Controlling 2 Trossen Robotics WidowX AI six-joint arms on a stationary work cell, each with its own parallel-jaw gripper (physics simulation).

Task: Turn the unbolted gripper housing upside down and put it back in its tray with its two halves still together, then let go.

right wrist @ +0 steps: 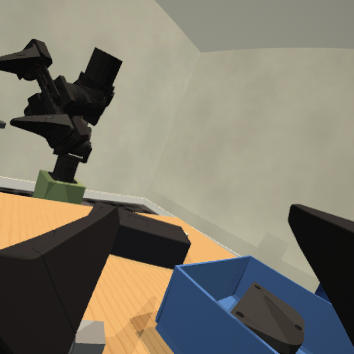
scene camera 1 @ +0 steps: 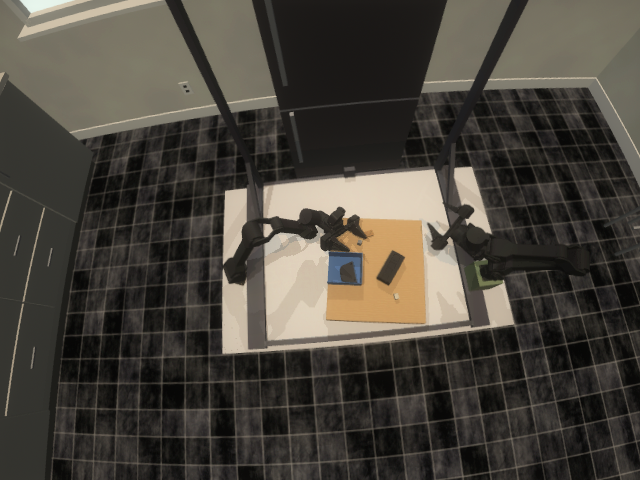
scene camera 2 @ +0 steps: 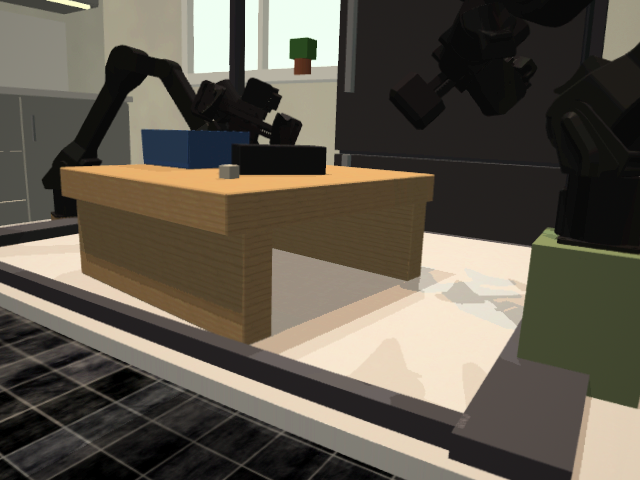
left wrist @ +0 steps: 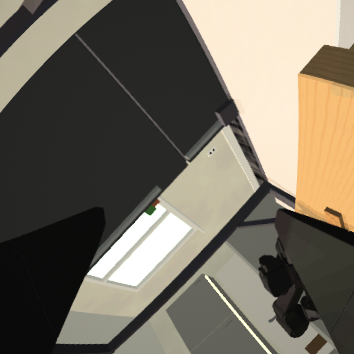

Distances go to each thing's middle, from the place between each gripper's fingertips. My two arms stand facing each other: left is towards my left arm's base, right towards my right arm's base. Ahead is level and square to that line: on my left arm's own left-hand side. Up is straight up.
Labels:
I see my right gripper 70 mm short of the tray (scene camera 2: 188, 149), 50 mm to the left of it and 70 mm above it. Round my right hand: black rectangular block (scene camera 2: 254, 159) (60 mm ahead, 120 mm to the left, 80 mm below); then wooden platform (scene camera 2: 199, 247) (60 mm ahead, 70 mm to the left, 180 mm below); then green base block (right wrist: 45, 187) (70 mm ahead, 520 mm to the left, 190 mm below).
I see my left gripper 170 mm short of the black rectangular block, 150 mm to the left of it and 110 mm above it. Also, from my left hand: wooden platform (200 mm to the right, 200 mm below, 170 mm ahead); tray (320 mm to the right, 180 mm ahead, 100 mm below); green base block (240 mm to the left, 220 mm below, 180 mm ahead).

